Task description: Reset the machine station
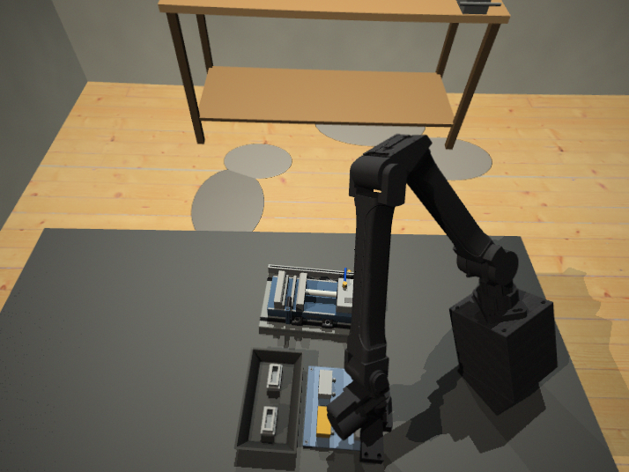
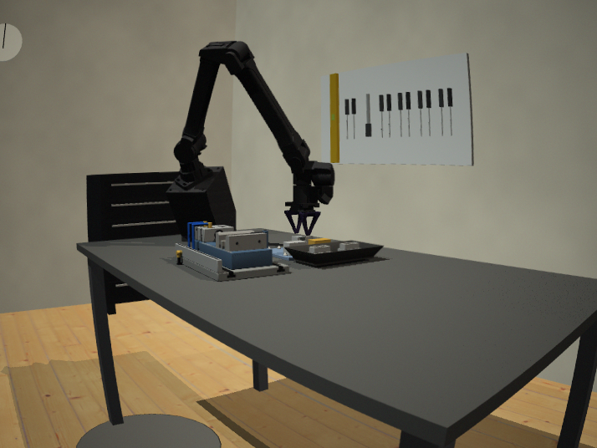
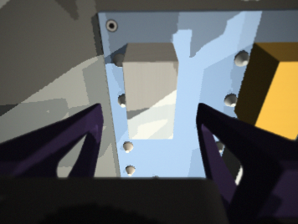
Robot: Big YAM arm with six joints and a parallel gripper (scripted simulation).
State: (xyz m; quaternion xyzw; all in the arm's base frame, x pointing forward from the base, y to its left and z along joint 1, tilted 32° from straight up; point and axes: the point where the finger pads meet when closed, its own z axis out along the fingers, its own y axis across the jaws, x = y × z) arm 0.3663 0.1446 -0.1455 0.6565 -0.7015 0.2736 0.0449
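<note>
My hand is 3 cm above the gray aluminum blank. Also, from my hand: brass blank (9 cm ahead, 1 cm to the right, 3 cm below); infeed plate (4 cm ahead, 5 cm to the right, 5 cm below); work stop rod (16 cm ahead, 30 cm to the right, 3 cm above).
</note>
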